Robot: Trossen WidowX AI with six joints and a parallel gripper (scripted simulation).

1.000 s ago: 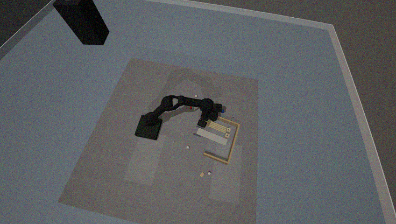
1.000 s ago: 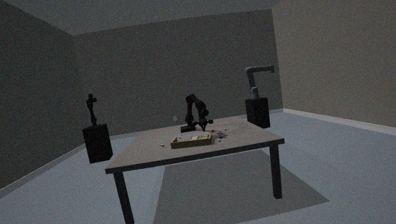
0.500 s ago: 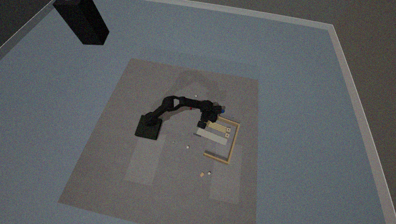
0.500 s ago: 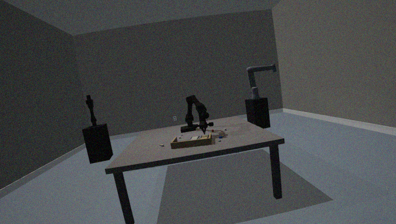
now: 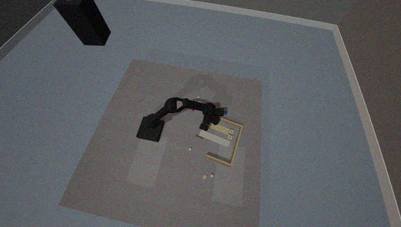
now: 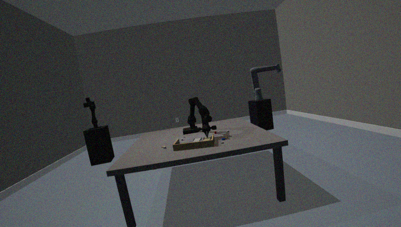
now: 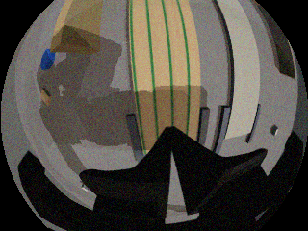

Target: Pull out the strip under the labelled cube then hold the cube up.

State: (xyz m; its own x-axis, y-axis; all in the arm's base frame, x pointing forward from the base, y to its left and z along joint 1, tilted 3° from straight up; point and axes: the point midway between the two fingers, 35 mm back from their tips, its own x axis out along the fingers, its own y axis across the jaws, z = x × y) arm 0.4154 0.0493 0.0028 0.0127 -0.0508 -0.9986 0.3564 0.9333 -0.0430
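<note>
The strip is 9 cm ahead of my gripper tip and 3 cm to the right of it. The rest, counted from my gripper tip: blue object 15 cm ahead, 10 cm to the left; red cylinder 12 cm to the left, 12 cm behind.
</note>
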